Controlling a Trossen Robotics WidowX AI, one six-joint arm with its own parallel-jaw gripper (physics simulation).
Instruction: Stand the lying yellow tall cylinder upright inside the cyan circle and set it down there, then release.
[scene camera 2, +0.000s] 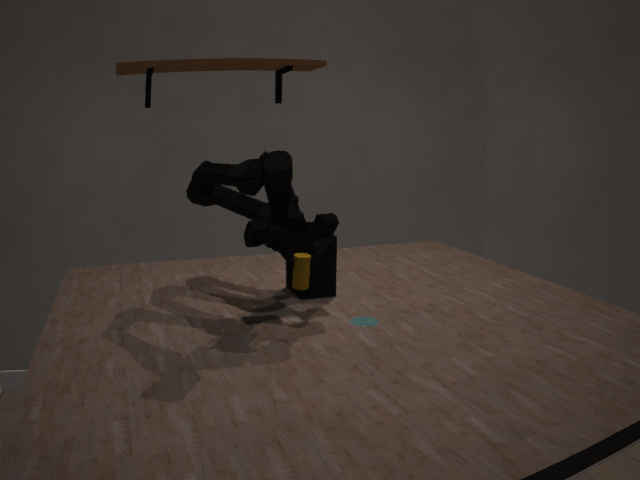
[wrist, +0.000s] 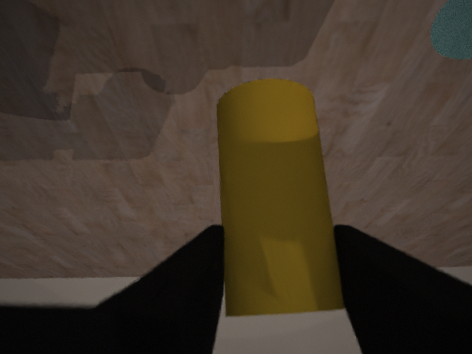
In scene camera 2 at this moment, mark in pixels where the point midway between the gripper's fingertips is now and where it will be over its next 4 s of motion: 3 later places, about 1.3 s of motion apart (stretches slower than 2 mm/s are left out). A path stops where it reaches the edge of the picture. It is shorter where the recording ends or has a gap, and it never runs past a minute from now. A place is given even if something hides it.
My gripper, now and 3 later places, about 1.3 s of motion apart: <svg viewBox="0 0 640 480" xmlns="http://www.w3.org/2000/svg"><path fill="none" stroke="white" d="M302 265L314 267L368 281L372 265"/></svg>
